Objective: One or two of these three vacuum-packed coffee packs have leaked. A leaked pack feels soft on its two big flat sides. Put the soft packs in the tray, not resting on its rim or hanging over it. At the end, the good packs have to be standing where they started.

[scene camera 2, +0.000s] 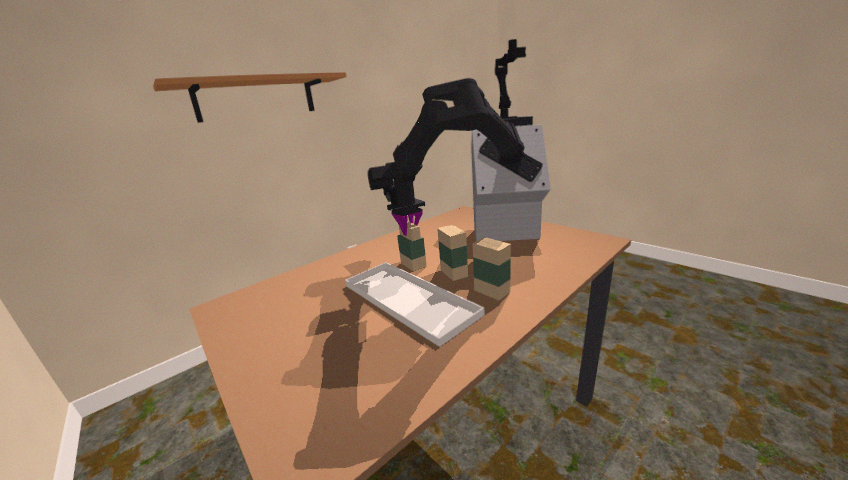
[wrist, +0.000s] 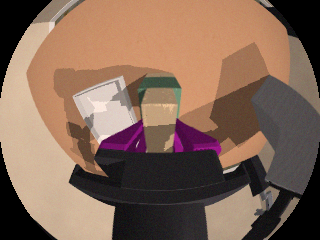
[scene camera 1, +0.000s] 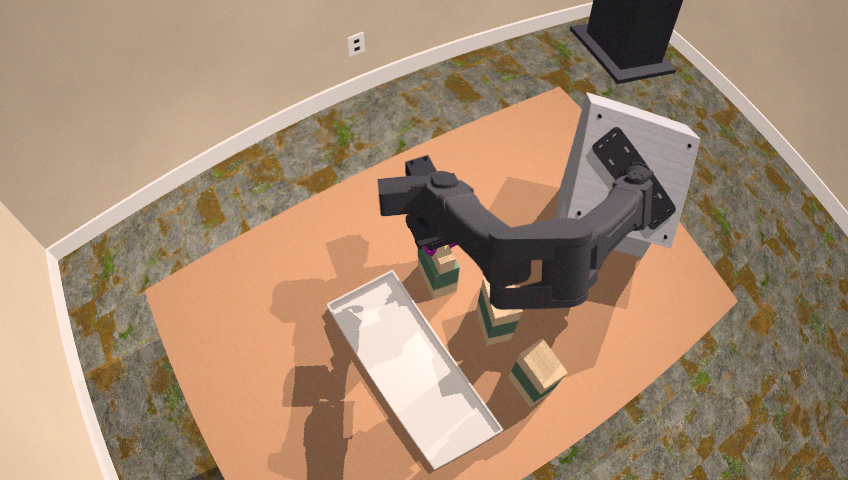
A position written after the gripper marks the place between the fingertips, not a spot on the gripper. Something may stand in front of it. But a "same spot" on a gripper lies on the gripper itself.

gripper: scene camera 2; wrist 159, 120; scene camera 1
white tray: scene camera 2; wrist 104, 109; scene camera 1
same spot on white tray: [scene camera 2: 426, 308] = [scene camera 1: 434, 401]
same spot on gripper: [scene camera 1: 430, 249] = [scene camera 2: 403, 214]
